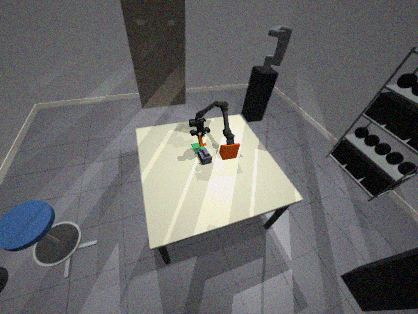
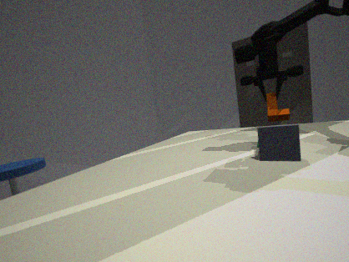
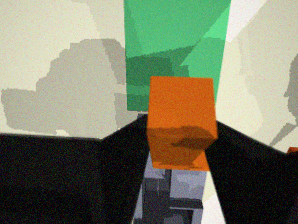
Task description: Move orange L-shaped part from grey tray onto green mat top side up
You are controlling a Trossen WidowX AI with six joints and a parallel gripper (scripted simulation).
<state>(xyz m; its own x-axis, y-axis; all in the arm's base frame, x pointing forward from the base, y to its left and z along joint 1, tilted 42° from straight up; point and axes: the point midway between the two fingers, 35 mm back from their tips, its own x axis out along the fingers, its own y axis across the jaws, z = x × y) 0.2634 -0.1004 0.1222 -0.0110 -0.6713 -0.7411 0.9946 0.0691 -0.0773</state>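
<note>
Right now my gripper tip is 17 cm above the green mat and 2 cm to the left of it. From my gripper tip the other things lie so: orange L-shaped part: 3 cm to the left, 3 cm below, 2 cm behind.
</note>
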